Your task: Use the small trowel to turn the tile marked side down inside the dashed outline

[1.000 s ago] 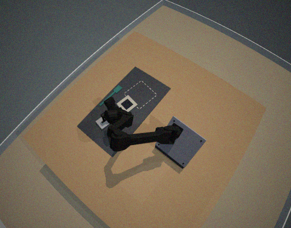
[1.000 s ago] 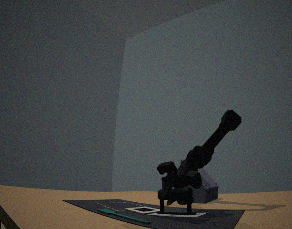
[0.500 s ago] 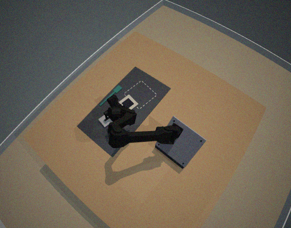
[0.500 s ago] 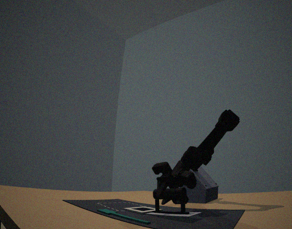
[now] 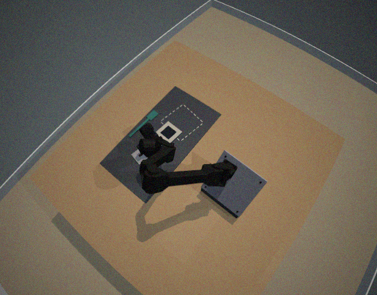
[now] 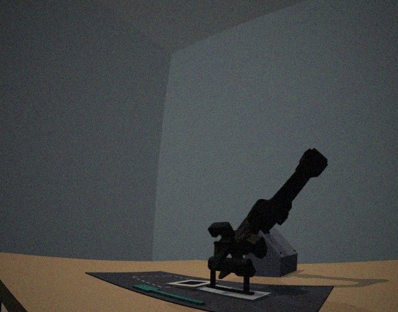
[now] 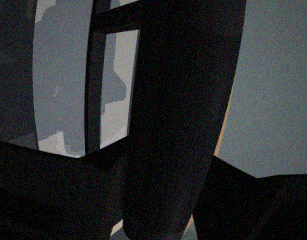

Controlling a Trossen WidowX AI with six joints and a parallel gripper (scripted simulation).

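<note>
My gripper tip is now 10 cm to the left of the tile, 4 cm past it and 4 cm above it. Round my gripper tip: dark mat (7 cm below, 6 cm to the right, 3 cm behind); float tool (3 cm behind, 1 cm below).
</note>
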